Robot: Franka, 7 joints.
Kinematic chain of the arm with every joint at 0, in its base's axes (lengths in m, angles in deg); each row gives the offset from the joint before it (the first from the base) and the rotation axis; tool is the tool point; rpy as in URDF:
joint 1: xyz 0 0 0.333 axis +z
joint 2: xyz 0 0 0 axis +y
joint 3: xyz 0 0 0.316 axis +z
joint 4: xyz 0.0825 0 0 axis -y
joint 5: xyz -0.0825 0 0.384 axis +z
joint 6: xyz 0 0 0 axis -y
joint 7: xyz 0.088 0 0 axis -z
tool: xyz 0 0 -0.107 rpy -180 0 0
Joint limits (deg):
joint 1: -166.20..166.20
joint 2: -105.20..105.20
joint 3: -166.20..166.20
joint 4: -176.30..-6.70
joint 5: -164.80..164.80
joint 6: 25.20..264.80
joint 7: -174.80..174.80
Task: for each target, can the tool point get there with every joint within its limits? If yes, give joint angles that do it. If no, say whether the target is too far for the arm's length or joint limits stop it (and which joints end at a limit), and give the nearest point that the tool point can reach.
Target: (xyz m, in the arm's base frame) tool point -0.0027 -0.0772 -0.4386
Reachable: no: joint limits stop it (at a limit: joint 2) | nearest point -0.0040 -0.1130 -0.3327 | short by 0.112 m
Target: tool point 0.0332 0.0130 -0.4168
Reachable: no: joint limits stop it (at a limit: joint 2) | nearest point 0.0716 0.0280 -0.3190 | short by 0.106 m
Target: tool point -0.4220 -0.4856 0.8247
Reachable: yes | joints 31.71 -84.69 -25.54 -53.80 20.28 123.64 132.46
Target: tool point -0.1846 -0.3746 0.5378
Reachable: yes | joints -14.42 73.54 -114.55 -135.43 -31.82 115.61 -107.15
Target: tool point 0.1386 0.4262 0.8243
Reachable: yes | joints 137.06 80.57 -137.82 -104.24 -79.30 139.10 -115.09
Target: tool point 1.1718 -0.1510 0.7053
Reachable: no: too far | nearest point 0.8115 -0.1046 0.5908 | short by 0.381 m
